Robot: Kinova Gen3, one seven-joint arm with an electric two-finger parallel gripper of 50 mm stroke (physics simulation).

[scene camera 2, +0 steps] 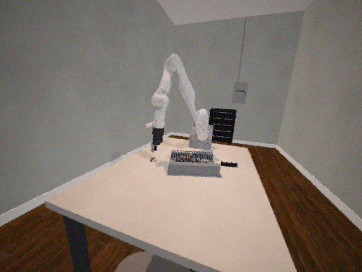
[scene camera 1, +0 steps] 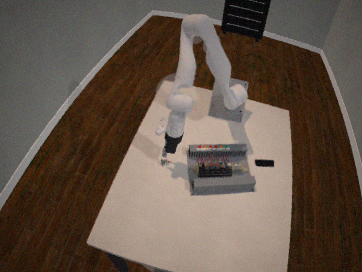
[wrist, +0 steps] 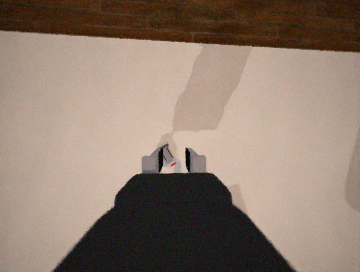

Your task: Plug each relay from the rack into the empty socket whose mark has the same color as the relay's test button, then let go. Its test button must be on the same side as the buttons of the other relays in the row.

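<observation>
A small relay with a red test button lies on the bare table, left of the socket unit. In the wrist view it shows between the finger outlines, tilted and nearer the left finger. My gripper points down above the relay, its fingers apart and holding nothing. The relay row stands in the grey unit, with colored marks behind it; single sockets are too small to tell. The black rack lies right of the unit.
The grey unit has raised walls at its front and back. The arm's base plate stands behind it on the table. The table's edge crosses the upper part of the wrist view.
</observation>
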